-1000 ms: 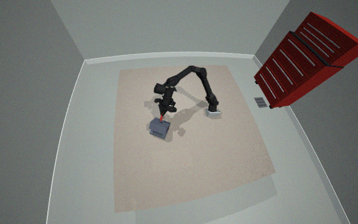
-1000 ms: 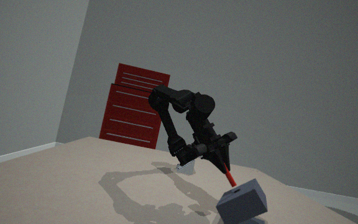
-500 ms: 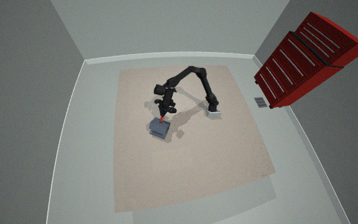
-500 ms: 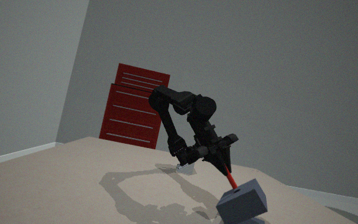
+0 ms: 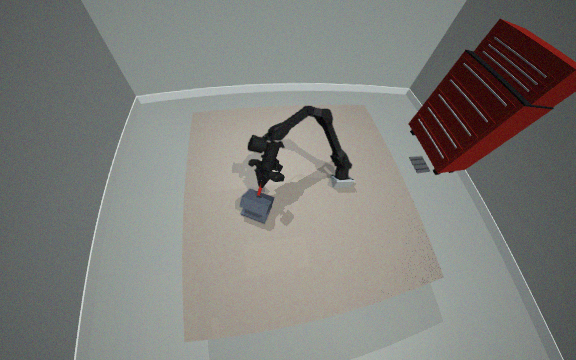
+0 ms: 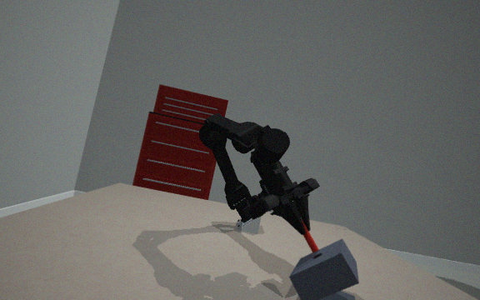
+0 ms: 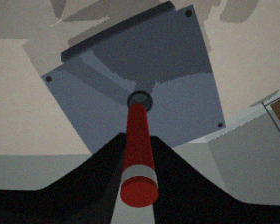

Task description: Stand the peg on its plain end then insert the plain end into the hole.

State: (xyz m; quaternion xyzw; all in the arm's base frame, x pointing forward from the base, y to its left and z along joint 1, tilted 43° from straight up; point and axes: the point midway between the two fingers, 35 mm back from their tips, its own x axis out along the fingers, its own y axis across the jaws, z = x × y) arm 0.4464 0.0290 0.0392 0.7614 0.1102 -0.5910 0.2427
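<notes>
Now: the grey sloped panel 60 mm below my gripper tip, 40 mm to the left of it and 20 mm ahead of it. Round my gripper tip: red peg 10 mm to the right, 10 mm behind, 10 mm above.
</notes>
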